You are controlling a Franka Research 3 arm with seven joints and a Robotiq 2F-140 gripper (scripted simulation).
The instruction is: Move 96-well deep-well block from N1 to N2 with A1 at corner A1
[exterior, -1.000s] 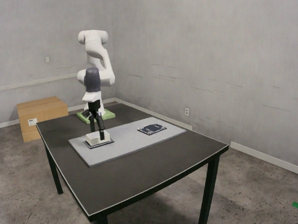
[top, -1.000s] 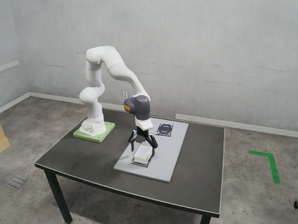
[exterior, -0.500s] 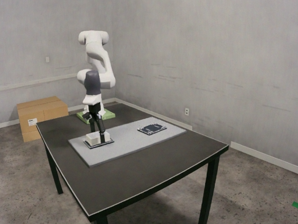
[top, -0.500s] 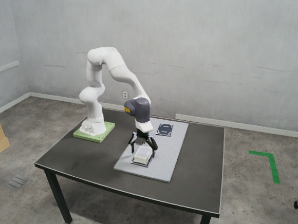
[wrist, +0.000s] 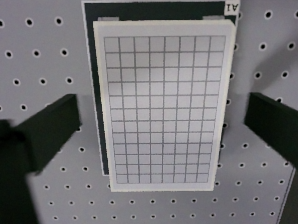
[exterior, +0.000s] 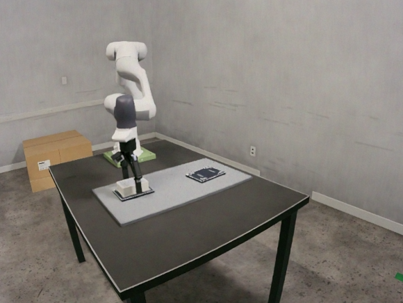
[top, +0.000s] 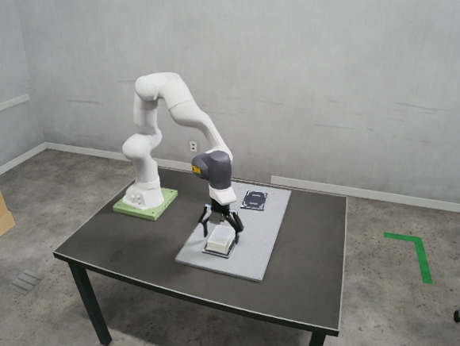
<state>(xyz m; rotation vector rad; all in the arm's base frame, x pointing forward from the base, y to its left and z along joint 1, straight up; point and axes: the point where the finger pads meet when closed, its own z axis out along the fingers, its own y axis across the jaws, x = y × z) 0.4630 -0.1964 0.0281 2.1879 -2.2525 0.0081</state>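
My hand is 10 mm above the white 96-well deep-well block. From my hand the other things lie so: plate nest N2: 60 mm ahead, 380 mm to the left, 30 mm below; plate nest N1: 30 mm below.
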